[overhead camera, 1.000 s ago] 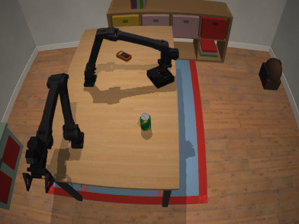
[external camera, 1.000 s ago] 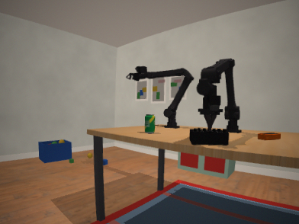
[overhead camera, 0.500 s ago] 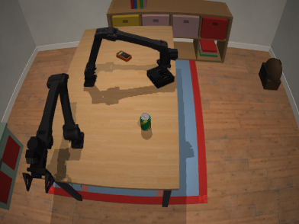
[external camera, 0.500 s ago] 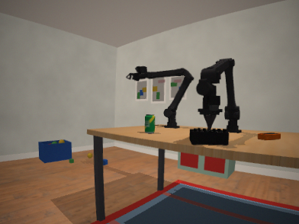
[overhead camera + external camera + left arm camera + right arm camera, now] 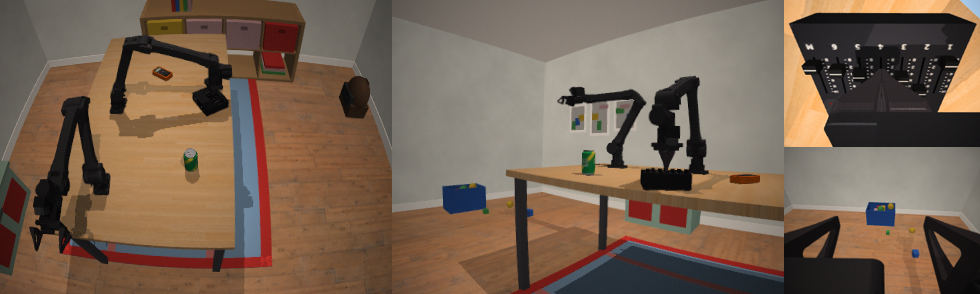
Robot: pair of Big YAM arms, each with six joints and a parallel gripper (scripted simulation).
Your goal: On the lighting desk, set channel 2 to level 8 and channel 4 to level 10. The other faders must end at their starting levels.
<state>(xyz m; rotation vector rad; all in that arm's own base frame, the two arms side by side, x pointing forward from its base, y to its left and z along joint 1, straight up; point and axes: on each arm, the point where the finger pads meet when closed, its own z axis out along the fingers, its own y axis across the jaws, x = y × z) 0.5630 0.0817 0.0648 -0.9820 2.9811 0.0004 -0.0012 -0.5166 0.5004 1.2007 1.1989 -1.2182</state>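
The channel 3 knob lies 10 mm ahead of my left hand and 20 mm to the right of it. Also, from my left hand: channel 4 cap 10 mm behind, 10 mm to the right; then channel 2 knob 50 mm to the right.
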